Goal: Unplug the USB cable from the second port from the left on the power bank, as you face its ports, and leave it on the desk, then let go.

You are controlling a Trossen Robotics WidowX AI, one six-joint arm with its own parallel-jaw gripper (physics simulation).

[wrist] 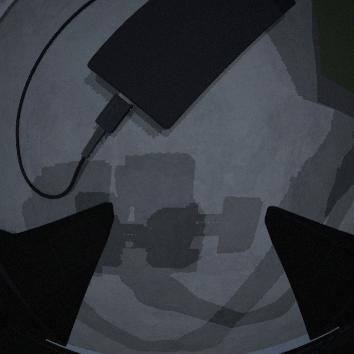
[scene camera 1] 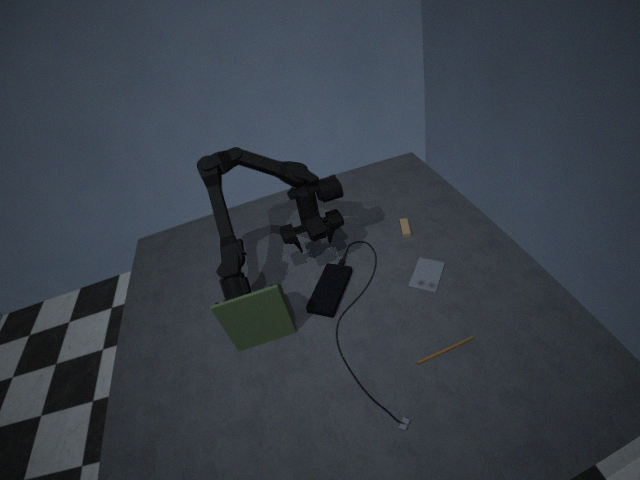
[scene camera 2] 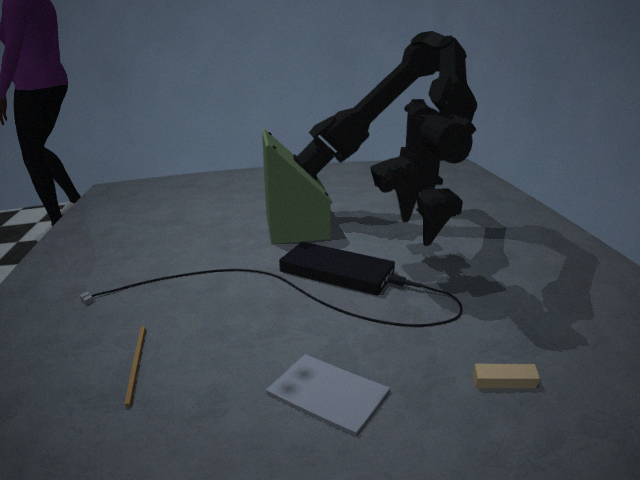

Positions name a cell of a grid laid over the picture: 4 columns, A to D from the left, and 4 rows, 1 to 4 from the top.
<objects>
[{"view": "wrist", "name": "my gripper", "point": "C3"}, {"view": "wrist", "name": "USB plug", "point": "B2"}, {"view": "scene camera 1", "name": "my gripper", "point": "B3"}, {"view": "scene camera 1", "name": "pale flat card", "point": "C3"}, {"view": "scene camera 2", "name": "my gripper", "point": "C2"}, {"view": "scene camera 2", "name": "tan block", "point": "D4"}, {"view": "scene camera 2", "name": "pale flat card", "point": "C4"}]
</objects>
